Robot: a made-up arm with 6 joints.
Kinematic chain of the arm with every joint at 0, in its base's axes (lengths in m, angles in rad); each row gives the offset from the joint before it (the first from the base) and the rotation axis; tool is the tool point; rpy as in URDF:
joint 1: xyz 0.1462 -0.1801 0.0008 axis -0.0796 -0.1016 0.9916
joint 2: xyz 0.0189 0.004 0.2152 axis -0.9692 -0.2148 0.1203
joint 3: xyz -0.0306 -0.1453 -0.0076 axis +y
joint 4: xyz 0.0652 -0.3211 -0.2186 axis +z
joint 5: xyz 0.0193 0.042 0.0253 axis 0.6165 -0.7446 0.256
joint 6: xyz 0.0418 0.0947 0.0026 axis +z
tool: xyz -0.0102 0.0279 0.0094 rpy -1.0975 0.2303 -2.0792
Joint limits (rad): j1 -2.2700..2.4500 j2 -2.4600..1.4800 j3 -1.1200..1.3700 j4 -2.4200..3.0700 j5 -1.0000..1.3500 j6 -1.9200..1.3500
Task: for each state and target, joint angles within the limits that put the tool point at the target. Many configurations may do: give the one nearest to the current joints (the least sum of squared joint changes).
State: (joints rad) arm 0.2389 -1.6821 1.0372 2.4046 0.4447 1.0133
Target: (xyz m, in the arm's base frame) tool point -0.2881 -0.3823 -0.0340
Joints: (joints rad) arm 1.0778 -2.3854 0.9729 1.8713 0.1402 1.0151
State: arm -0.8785 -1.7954 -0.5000 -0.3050 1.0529 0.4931
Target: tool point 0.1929 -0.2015 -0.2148
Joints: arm -0.9264 -1.5715 -0.6021 -0.9527 0.7370 0.4817
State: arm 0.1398 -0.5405 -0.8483 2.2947 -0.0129 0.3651
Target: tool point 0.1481 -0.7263 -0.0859
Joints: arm -0.1259 -0.2412 -0.8297 2.7524 -0.0259 0.3181
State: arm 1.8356 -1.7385 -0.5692 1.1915 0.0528 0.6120
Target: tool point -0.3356 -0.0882 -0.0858
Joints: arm 1.0586 -2.2742 -0.7505 2.1210 -0.1792 0.5812
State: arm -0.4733 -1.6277 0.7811 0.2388 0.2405 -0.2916
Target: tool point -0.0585 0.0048 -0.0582
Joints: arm -0.0867 -1.4475 1.0589 -0.0760 -0.0861 -0.3144
